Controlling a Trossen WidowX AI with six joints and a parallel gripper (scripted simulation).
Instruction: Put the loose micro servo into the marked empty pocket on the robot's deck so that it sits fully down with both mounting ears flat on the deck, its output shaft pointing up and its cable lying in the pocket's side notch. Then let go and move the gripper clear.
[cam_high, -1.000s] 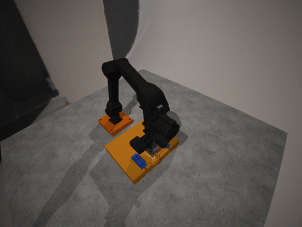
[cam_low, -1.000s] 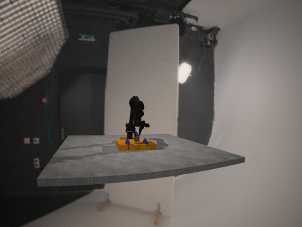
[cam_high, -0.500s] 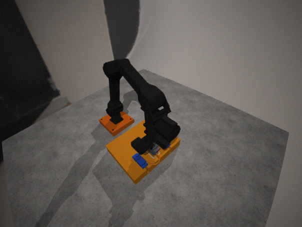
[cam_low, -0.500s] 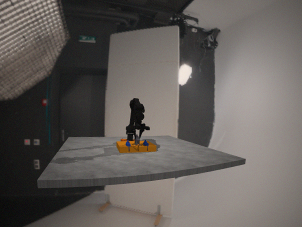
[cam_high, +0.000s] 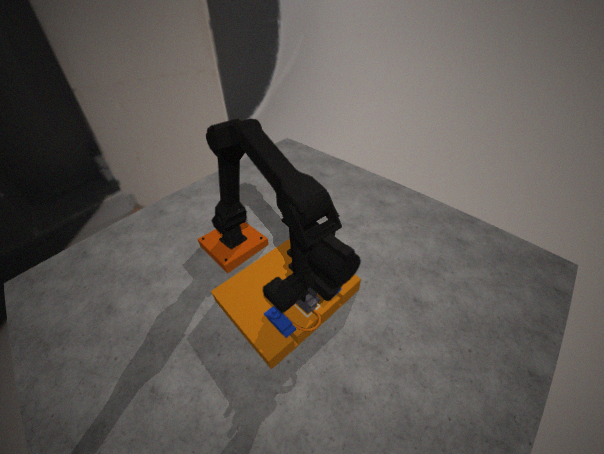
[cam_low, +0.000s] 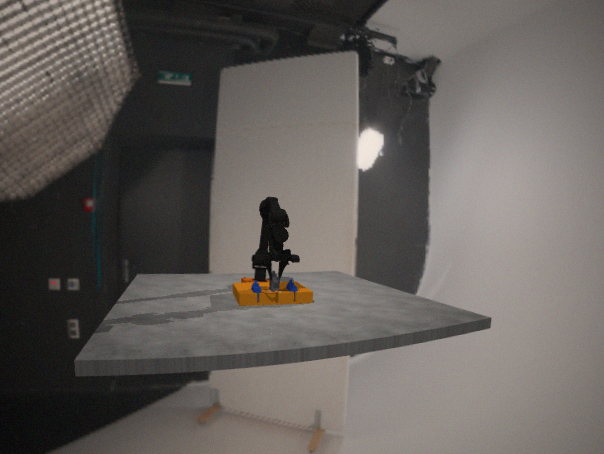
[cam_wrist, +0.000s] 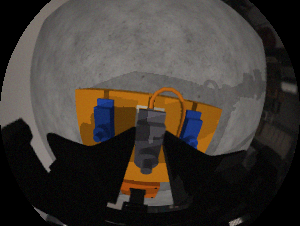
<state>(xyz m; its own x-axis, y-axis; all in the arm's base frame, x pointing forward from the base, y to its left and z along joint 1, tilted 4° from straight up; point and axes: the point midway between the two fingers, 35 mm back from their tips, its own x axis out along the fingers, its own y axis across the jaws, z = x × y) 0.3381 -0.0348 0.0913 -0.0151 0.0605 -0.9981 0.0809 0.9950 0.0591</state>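
Right now the orange deck is 12 cm behind my gripper tip, 7 cm below it and 1 cm to the left of it.
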